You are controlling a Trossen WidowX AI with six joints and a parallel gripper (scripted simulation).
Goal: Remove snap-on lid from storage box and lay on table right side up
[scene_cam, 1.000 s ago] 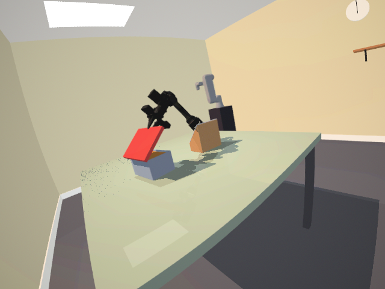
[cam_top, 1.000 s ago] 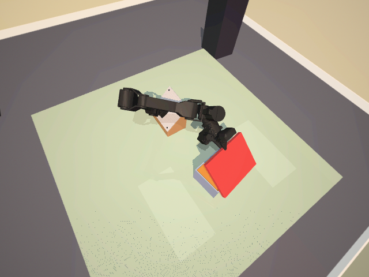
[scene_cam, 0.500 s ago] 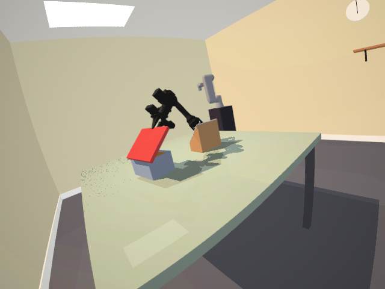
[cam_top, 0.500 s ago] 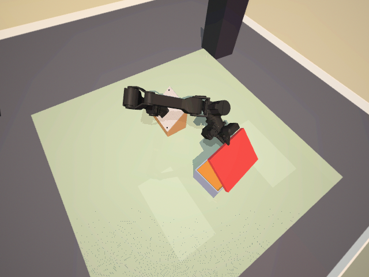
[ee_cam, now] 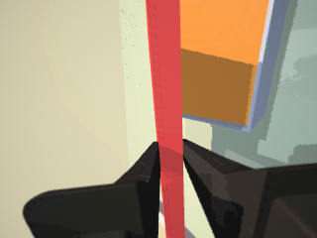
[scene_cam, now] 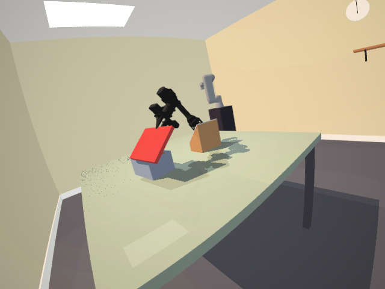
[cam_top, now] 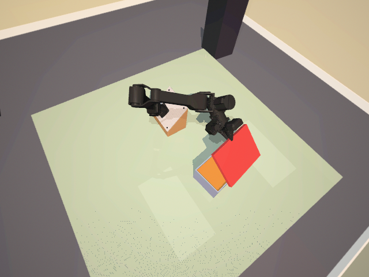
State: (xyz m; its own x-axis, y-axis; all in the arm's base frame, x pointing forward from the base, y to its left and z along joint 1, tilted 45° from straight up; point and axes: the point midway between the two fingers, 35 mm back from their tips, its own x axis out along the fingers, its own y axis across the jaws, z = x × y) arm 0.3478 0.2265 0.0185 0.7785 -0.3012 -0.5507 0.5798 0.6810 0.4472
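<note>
The red lid is 60 mm ahead of my gripper tip, 50 mm below it and 20 mm to the left of it. From my gripper tip the other things lie so: grey-blue storage box (180 mm below, 70 mm to the right, 60 mm ahead).
</note>
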